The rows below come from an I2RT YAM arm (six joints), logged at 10 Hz.
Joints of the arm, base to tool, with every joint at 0 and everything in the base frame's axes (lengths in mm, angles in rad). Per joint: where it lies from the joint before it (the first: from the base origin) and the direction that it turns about. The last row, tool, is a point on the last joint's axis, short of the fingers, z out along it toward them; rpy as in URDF.
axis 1: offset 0.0 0.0 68.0 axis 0 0 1
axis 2: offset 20.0 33.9 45.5 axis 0 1 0
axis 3: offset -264.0 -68.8 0.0 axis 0 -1 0
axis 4: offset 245.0 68.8 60.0 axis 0 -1 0
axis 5: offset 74.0 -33.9 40.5 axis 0 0 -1
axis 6: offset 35.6 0.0 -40.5 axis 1 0 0
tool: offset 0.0 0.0 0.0 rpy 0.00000 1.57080 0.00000
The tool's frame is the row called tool.
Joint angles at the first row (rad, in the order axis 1, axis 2, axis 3, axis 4, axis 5, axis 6):
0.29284, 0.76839, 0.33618, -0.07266, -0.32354, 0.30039
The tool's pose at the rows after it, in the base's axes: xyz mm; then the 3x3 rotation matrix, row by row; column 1 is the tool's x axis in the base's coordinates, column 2 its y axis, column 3 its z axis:
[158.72 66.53 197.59], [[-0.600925 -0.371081 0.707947], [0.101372 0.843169 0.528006], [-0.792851 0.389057 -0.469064]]
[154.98 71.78 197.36], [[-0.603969 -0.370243 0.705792], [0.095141 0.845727 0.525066], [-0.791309 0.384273 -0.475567]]
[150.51 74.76 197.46], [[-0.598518 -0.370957 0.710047], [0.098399 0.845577 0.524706], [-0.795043 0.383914 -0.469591]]
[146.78 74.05 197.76], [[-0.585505 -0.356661 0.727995], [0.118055 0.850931 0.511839], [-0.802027 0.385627 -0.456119]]
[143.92 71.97 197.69], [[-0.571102 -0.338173 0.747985], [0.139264 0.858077 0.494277], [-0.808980 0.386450 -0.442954]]
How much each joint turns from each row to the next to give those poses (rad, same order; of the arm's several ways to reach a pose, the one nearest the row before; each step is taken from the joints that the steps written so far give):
0.05051, -0.00639, 0.00414, -0.01272, 0.06169, 0.01297
0.04474, -0.00992, -0.00172, -0.01023, 0.04113, 0.01712
0.03294, -0.02277, -0.00813, -0.00413, 0.03090, 0.01701
0.01169, -0.03158, -0.01183, -0.00145, 0.02975, 0.01785
0.00137, -0.03008, -0.01205, -0.00113, 0.02582, 0.01353

